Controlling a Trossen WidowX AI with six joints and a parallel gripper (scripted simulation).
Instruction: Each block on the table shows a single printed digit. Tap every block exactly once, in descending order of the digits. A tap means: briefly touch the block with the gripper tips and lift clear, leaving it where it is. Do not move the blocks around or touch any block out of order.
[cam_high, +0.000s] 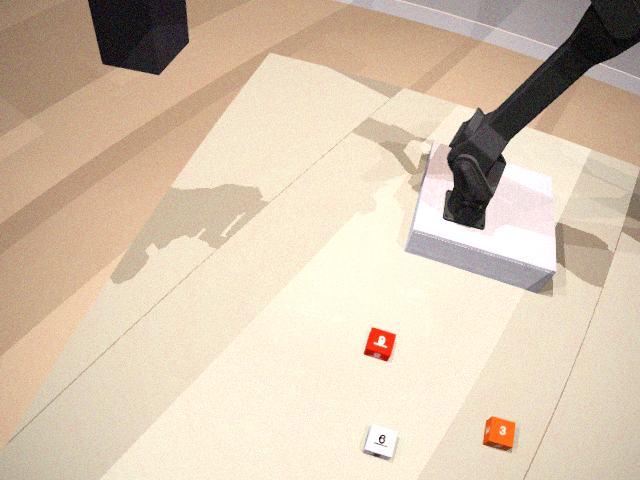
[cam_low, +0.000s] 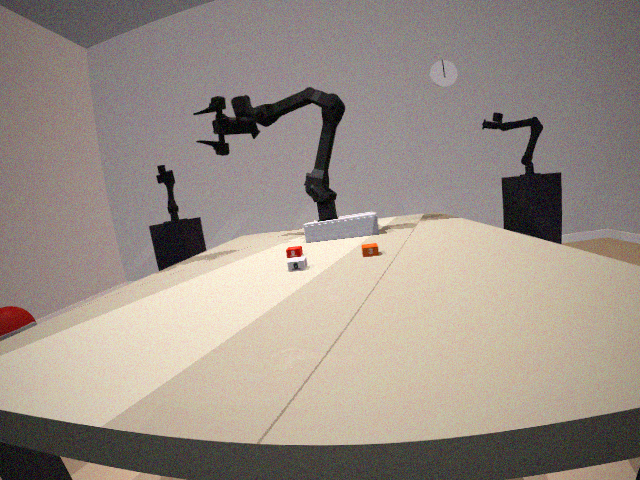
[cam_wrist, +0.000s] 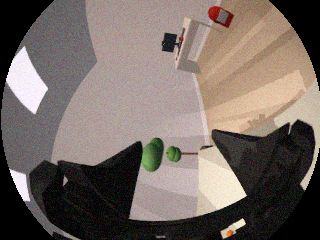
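My gripper tip is 180 mm short of the red block, 290 mm to the right of it and 390 mm above it. From my gripper tip the other things lie so: orange block: 260 mm ahead, 470 mm to the left, 390 mm below; white block: 300 mm ahead, 320 mm to the left, 390 mm below.
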